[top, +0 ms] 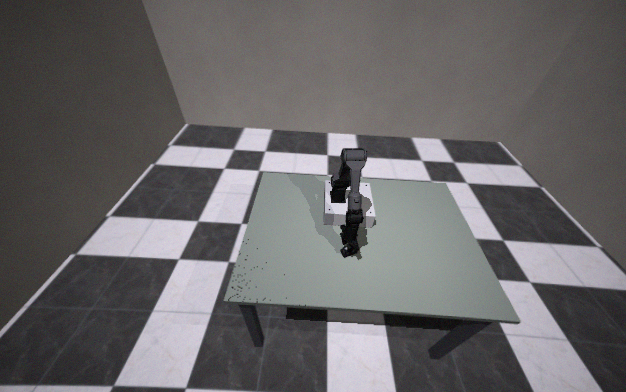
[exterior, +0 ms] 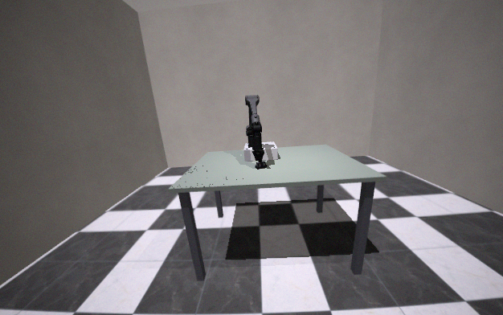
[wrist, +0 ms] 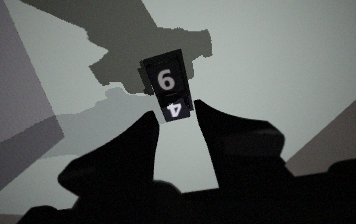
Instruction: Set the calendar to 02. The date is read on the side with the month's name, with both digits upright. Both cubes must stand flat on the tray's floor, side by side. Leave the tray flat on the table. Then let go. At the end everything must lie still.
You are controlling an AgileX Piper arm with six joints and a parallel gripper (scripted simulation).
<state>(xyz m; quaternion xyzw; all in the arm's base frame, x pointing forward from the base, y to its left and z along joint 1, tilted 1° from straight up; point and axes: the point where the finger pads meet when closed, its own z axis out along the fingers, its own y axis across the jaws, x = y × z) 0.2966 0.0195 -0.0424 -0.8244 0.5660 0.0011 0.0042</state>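
My gripper is now 1 cm past the dark digit cube, 3 cm to the right of it and 3 cm above it.
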